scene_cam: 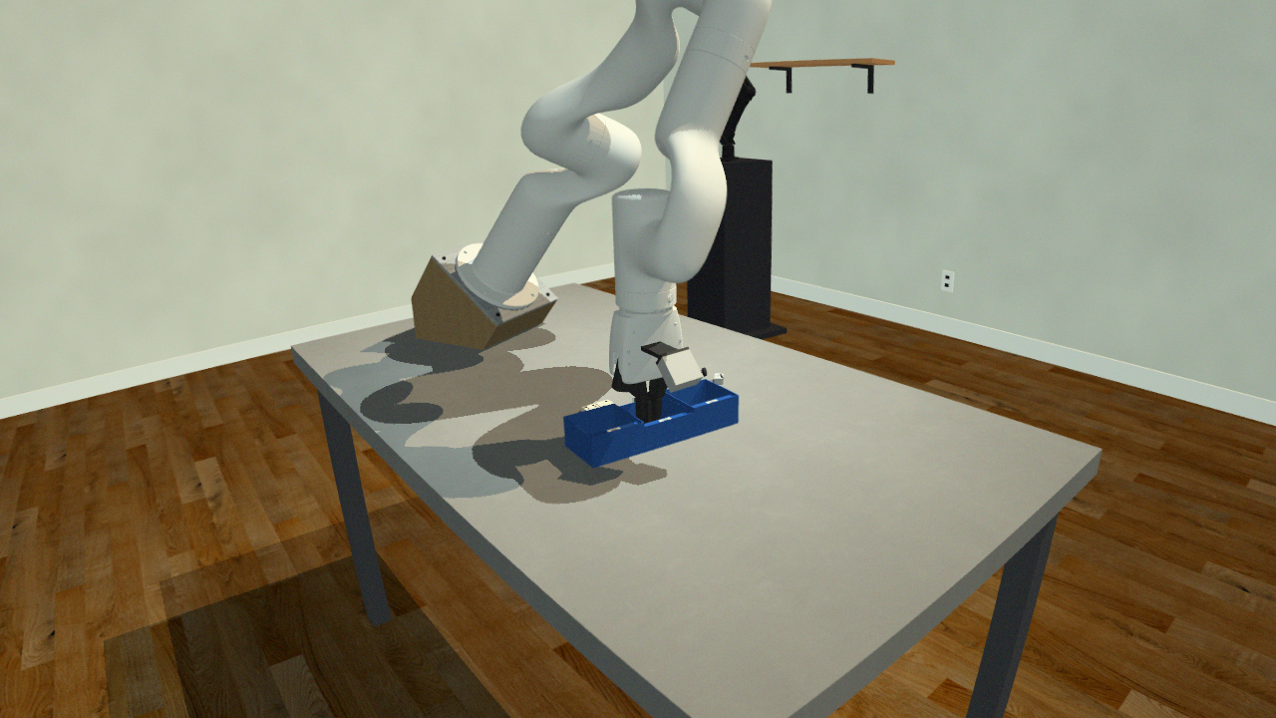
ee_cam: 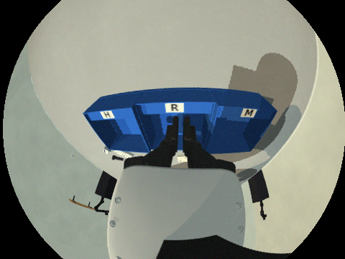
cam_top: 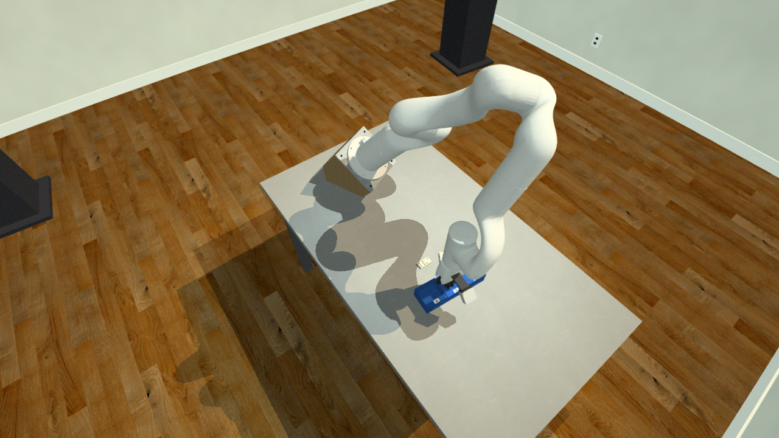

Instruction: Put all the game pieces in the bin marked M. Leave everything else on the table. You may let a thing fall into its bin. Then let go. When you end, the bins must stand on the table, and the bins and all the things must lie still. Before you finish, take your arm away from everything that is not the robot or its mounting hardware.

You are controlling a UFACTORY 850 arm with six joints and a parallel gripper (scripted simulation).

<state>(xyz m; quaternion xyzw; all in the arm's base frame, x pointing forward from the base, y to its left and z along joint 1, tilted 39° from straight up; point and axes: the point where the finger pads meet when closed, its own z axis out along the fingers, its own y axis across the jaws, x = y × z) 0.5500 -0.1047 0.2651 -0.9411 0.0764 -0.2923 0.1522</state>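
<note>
My hand is 20 mm above the blue three-part bin and 10 mm to the right of it. Also, from my hand: white part (220 mm to the left, 110 mm behind, 30 mm below); black bolt (210 mm to the left, 150 mm behind, 40 mm below); white domino (160 mm to the left, 120 mm behind, 40 mm below).
</note>
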